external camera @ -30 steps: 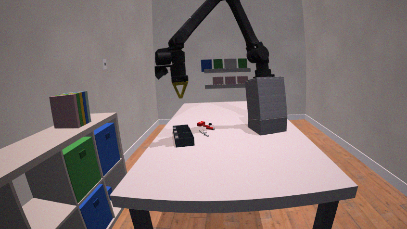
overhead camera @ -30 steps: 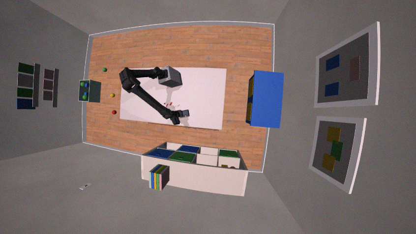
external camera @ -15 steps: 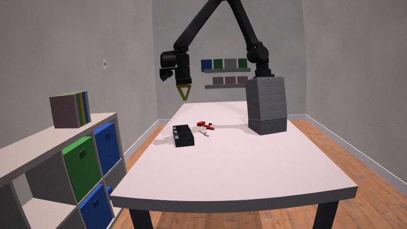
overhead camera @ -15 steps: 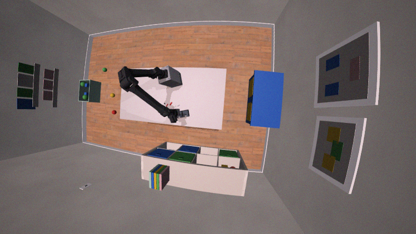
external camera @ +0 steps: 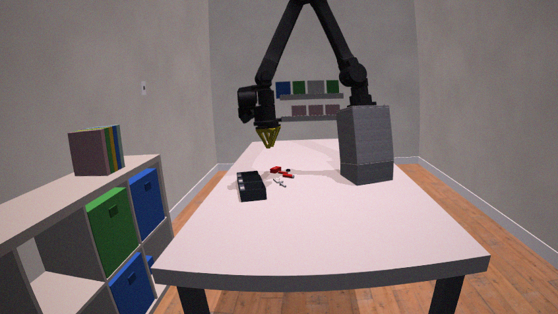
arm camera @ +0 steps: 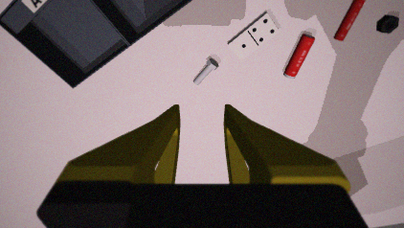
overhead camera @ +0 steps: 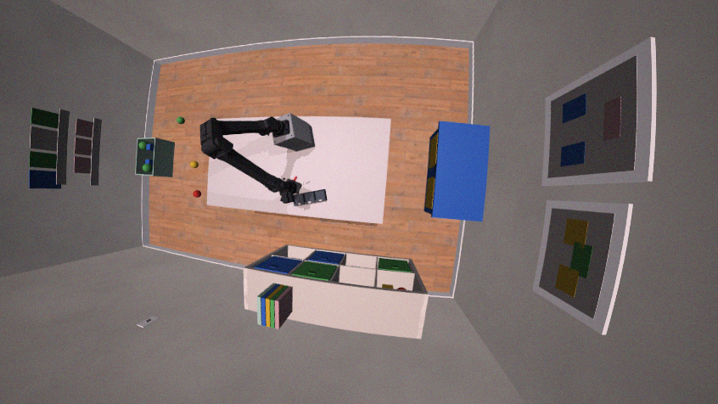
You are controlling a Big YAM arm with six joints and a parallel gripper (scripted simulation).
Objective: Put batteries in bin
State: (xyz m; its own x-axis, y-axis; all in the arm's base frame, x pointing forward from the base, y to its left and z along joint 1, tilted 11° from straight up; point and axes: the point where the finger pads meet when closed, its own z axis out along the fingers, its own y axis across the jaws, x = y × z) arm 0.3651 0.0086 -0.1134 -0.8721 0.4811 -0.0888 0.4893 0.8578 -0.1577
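Right now the white domino is 3 cm behind my hand, 5 cm to the right of it and 15 cm below it. Round my hand: red nine-volt battery 4 cm behind, 19 cm to the right, 14 cm below; then three-compartment bin 8 cm ahead, 2 cm to the left, 13 cm below; then grey bolt 4 cm behind, 1 cm to the left, 14 cm below.
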